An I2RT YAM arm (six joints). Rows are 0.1 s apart.
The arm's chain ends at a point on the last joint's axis. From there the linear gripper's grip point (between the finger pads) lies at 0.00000 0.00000 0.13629 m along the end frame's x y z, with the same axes.
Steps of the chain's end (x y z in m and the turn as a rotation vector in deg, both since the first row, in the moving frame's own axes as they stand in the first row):
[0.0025 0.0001 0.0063 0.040 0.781 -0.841]
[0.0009 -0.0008 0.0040 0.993 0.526 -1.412]
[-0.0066 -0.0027 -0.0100 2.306 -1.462 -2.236]
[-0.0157 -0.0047 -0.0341 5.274 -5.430 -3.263]
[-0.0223 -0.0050 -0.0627 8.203 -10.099 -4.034]
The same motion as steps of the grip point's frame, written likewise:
[0.0044 0.0000 0.0063 0.040 0.781 -0.841]
[0.0021 -0.0032 0.0040 0.993 0.526 -1.412]
[-0.0102 -0.0081 -0.0102 2.306 -1.462 -2.236]
[-0.0289 -0.0168 -0.0353 5.274 -5.430 -3.263]
[-0.0468 -0.0235 -0.0662 8.203 -10.099 -4.034]

